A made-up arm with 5 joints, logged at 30 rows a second.
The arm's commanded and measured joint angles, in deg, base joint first. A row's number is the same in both.
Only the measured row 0 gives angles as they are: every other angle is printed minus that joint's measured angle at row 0.
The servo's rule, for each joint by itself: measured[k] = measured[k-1] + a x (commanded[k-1-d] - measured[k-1]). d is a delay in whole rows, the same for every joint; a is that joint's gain. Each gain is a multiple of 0.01, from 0.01 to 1. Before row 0 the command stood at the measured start. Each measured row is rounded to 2 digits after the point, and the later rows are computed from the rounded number. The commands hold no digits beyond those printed.
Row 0, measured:
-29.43 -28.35 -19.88 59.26 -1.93
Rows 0 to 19, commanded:
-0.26 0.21 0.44 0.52 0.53
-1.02 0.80 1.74 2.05 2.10
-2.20 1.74 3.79 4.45 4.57
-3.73 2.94 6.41 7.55 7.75
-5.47 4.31 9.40 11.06 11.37
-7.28 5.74 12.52 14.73 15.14
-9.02 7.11 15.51 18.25 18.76
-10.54 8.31 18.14 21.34 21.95
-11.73 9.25 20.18 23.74 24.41
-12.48 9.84 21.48 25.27 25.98
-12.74 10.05 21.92 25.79 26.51
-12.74 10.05 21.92 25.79 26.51
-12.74 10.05 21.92 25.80 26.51
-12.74 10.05 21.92 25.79 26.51
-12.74 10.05 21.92 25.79 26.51
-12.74 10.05 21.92 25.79 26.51
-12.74 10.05 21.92 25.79 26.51
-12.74 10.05 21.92 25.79 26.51
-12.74 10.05 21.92 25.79 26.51
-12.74 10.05 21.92 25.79 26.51
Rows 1 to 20, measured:
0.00 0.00 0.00 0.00 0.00
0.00 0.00 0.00 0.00 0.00
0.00 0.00 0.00 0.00 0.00
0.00 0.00 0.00 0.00 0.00
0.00 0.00 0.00 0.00 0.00
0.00 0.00 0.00 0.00 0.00
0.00 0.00 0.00 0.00 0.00
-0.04 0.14 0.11 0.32 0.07
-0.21 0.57 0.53 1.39 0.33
-0.55 1.33 1.38 3.29 0.88
-1.09 2.38 2.69 5.93 1.77
-1.83 3.63 4.43 9.11 3.02
-2.76 5.00 6.53 12.59 4.60
-3.82 6.37 8.86 16.10 6.44
-4.96 7.63 11.27 19.35 8.46
-6.11 8.68 13.59 22.07 10.53
-7.19 9.43 15.64 24.05 12.54
-8.13 9.83 17.27 25.13 14.36
-8.91 9.97 18.48 25.54 15.94
-9.56 10.02 19.37 25.70 17.31
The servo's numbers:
d 7
a 0.17 0.65 0.26 0.62 0.13

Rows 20 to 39, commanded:
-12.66 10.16 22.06 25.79 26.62
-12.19 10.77 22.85 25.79 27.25
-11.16 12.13 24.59 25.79 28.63
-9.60 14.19 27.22 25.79 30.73
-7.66 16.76 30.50 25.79 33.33
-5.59 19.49 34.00 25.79 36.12
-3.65 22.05 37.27 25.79 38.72
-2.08 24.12 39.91 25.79 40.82
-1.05 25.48 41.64 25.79 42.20
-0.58 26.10 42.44 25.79 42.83
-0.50 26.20 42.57 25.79 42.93
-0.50 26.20 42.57 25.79 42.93
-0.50 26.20 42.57 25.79 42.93
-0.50 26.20 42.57 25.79 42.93
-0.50 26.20 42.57 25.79 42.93
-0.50 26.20 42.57 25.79 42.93
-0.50 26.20 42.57 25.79 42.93
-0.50 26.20 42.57 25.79 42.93
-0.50 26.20 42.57 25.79 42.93
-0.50 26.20 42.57 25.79 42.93
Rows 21 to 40, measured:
-10.10 10.04 20.03 25.76 18.51
-10.55 10.05 20.52 25.78 19.55
-10.92 10.05 20.88 25.79 20.45
-11.23 10.05 21.15 25.79 21.24
-11.49 10.05 21.35 25.79 21.93
-11.70 10.05 21.50 25.79 22.53
-11.88 10.05 21.61 25.79 23.05
-12.01 10.12 21.73 25.79 23.51
-12.04 10.54 22.02 25.79 24.00
-11.89 11.57 22.69 25.79 24.60
-11.50 13.27 23.87 25.79 25.40
-10.85 15.54 25.59 25.79 26.43
-9.96 18.11 27.78 25.79 27.69
-8.89 20.67 30.25 25.79 29.12
-7.73 22.91 32.76 25.79 30.64
-6.59 24.58 35.07 25.79 32.14
-5.57 25.57 36.99 25.79 33.53
-4.71 25.98 38.44 25.79 34.75
-3.99 26.12 39.51 25.79 35.81
-3.40 26.17 40.31 25.79 36.74

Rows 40 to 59, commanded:
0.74 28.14 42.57 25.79 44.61
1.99 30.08 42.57 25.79 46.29
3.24 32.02 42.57 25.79 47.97
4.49 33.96 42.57 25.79 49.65
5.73 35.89 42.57 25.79 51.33
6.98 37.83 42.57 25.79 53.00
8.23 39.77 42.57 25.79 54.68
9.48 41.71 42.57 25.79 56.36
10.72 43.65 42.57 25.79 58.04
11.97 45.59 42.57 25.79 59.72
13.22 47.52 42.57 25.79 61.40
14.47 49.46 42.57 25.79 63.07
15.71 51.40 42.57 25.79 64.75
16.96 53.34 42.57 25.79 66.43
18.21 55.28 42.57 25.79 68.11
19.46 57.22 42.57 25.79 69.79
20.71 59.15 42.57 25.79 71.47
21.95 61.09 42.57 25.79 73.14
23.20 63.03 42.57 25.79 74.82
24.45 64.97 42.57 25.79 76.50
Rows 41 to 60, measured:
-2.91 26.19 40.90 25.79 37.54
-2.50 26.20 41.33 25.79 38.24
-2.16 26.20 41.65 25.79 38.85
-1.88 26.20 41.89 25.79 39.38
-1.65 26.20 42.07 25.79 39.84
-1.45 26.20 42.20 25.79 40.24
-1.29 26.20 42.30 25.79 40.59
-0.94 27.46 42.37 25.79 41.11
-0.44 29.16 42.42 25.79 41.78
0.19 31.02 42.46 25.79 42.58
0.92 32.93 42.49 25.79 43.50
1.74 34.85 42.51 25.79 44.52
2.63 36.79 42.53 25.79 45.62
3.58 38.73 42.54 25.79 46.80
4.58 40.67 42.55 25.79 48.04
5.62 42.61 42.56 25.79 49.34
6.70 44.55 42.56 25.79 50.69
7.81 46.48 42.56 25.79 52.08
8.94 48.42 42.56 25.79 53.51
10.09 50.36 42.56 25.79 54.97

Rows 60 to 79, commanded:
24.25 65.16 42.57 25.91 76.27
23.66 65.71 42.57 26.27 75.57
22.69 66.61 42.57 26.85 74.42
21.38 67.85 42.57 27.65 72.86
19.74 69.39 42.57 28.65 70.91
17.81 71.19 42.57 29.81 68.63
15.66 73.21 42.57 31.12 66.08
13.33 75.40 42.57 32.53 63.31
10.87 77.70 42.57 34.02 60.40
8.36 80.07 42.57 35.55 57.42
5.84 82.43 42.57 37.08 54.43
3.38 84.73 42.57 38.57 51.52
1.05 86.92 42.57 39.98 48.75
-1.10 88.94 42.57 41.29 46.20
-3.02 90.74 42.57 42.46 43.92
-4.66 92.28 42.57 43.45 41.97
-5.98 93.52 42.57 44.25 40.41
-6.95 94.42 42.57 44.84 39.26
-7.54 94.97 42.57 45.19 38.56
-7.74 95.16 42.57 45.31 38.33
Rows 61 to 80, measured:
11.26 52.30 42.56 25.79 56.46
12.44 54.24 42.56 25.79 57.97
13.63 56.18 42.56 25.79 59.51
14.83 58.11 42.56 25.79 61.06
16.04 60.05 42.56 25.79 62.63
17.26 61.99 42.56 25.79 64.21
18.48 63.93 42.56 25.79 65.81
19.46 64.73 42.56 25.86 67.17
20.17 65.37 42.56 26.11 68.26
20.60 66.18 42.56 26.57 69.06
20.73 67.27 42.56 27.24 69.55
20.56 68.65 42.56 28.11 69.73
20.09 70.30 42.56 29.16 69.59
19.34 72.19 42.56 30.38 69.13
18.32 74.28 42.56 31.71 68.37
17.05 76.50 42.56 33.14 67.33
15.57 78.82 42.56 34.63 66.04
13.92 81.17 42.56 36.15 64.53
12.13 83.48 42.56 37.65 62.84
10.25 85.72 42.56 39.09 61.01

